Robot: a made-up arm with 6 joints.
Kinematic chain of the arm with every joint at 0, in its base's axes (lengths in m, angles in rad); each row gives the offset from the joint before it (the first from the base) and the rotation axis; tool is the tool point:
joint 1: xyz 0 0 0.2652 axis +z
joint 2: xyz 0 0 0 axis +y
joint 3: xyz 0 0 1.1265 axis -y
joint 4: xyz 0 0 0 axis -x
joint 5: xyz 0.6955 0 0 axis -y
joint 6: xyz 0 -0.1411 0 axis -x
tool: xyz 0 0 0
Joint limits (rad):
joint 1: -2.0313..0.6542
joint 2: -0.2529..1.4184
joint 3: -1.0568..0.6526
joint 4: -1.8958..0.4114
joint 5: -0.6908..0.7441
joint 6: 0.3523..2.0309
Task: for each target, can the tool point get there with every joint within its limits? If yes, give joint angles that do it. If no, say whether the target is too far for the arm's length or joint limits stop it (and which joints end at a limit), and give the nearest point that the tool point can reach.
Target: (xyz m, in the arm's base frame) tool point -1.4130 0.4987 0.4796
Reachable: no: joint limits stop it (at a limit: joint 1, joint 3) | nearest point -0.2953 -0.2843 0.7218 | short by 1.386 m
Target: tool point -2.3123 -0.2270 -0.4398
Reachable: no: too far | nearest point -0.6623 -1.0176 -0.2531 | short by 1.839 m
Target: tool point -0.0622 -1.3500 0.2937
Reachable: yes | joints -1.6148 0.9974 0.2343 -1.5516 0.4071 1.3856
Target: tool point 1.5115 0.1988 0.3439
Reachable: yes | joints 0.2200 1.0765 0.4182 -0.2740 -0.4403 0.8604
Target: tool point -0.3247 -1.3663 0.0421
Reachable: yes | joints -1.7599 1.2147 0.3374 -1.1156 -0.2130 1.7721
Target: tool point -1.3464 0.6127 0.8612
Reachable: no: joint limits stop it (at a limit: joint 1, joint 2, joint 3) | nearest point -0.2121 -0.1109 0.8481 | short by 1.345 m
